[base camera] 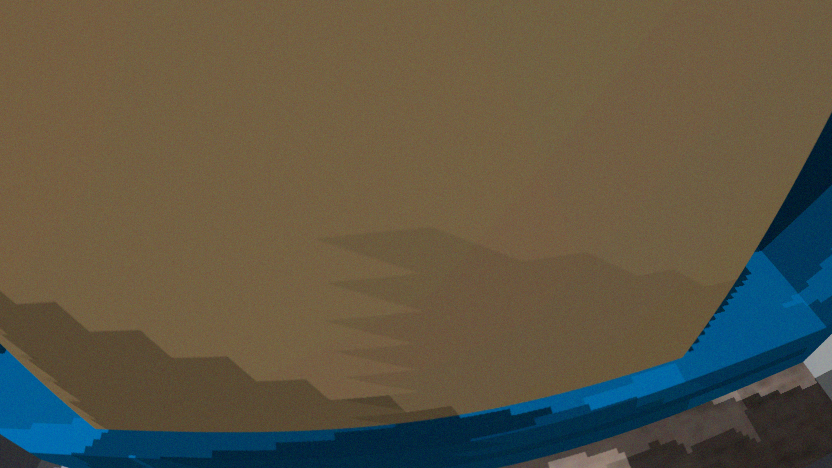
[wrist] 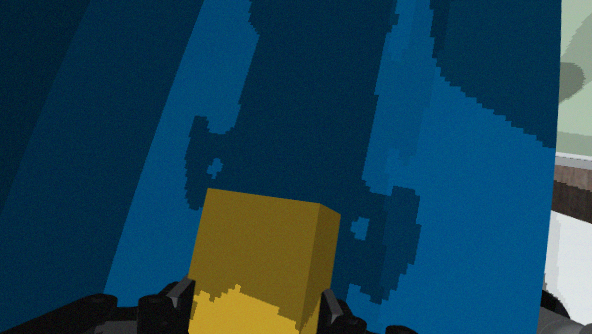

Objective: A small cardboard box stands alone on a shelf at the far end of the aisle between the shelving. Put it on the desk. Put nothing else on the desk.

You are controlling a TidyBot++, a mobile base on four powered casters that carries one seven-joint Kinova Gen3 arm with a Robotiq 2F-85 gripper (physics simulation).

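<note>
The small cardboard box, yellow-brown, is upright at the bottom centre of the wrist view, with its lower part cut off by the frame edge. My gripper is shut on it, one black finger against each side. The blue shelf surface lies behind and around the box, with dark shadows of the arm and gripper on it. Whether the box still rests on the shelf cannot be told. The desk does not show in either view.
In the base camera a large brown surface fills most of the view very close up, edged by blue shelving. Brown-grey floor shows at the bottom right. A pale green wall and a white surface show at the wrist view's right edge.
</note>
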